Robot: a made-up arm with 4 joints. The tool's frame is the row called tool.
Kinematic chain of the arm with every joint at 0, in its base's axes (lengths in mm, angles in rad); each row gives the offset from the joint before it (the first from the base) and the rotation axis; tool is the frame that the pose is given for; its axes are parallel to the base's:
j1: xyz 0 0 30.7 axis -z
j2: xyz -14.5 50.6 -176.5 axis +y
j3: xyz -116.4 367.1 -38 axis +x
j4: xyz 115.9 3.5 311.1 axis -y
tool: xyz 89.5 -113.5 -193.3
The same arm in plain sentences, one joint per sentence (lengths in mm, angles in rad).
The arm has four revolute joints in a row. What follows holds with every joint at zero, and every direction is one of the base frame's. Joint 1 is mounted 30.7 mm along +z from the base frame's origin and rotates about -z. Joint 2 is mounted 14.5 mm along -x and 50.6 mm along +y and 176.5 mm along -z from joint 1 and rotates about +y. Joint 3 is mounted 116.4 mm along -x and 367.1 mm along +y and 38 mm along -z from joint 2 and rotates about +x. Joint 4 is mounted 115.9 mm along +x and 3.5 mm along +y and 311.1 mm along +z from joint 3 and rotates about -y. The tool frame, which is the frame that the pose is given for, is mounted 89.5 mm along +x and 113.5 mm along -y and 193.3 mm along -z from joint 4; its axes are parallel to the base frame's.
